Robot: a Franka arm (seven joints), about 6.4 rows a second.
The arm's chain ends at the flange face. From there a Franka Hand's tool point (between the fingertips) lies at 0.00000 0.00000 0.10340 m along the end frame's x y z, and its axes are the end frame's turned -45 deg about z.
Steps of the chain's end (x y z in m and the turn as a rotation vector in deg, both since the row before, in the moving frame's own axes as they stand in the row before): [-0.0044 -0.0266 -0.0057 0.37 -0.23 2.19]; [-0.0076 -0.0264 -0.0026 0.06 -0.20 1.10]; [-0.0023 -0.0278 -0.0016 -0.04 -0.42 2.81]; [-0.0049 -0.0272 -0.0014 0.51 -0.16 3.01]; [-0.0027 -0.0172 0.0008 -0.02 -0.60 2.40]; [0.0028 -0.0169 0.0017 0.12 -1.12 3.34]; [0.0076 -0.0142 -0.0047 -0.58 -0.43 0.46]
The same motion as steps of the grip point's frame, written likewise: [0.0159 -0.0227 -0.0057 0.42 0.10 2.19]; [0.0131 -0.0244 -0.0026 0.18 -0.10 1.10]; [0.0175 -0.0218 -0.0016 0.27 -0.33 2.81]; [0.0162 -0.0235 -0.0014 0.47 0.25 3.01]; [0.0095 -0.0148 0.0008 0.41 -0.44 2.40]; [0.0127 -0.0116 0.0017 0.88 -0.71 3.34]; [0.0141 -0.0045 -0.0047 -0.11 -0.71 0.46]
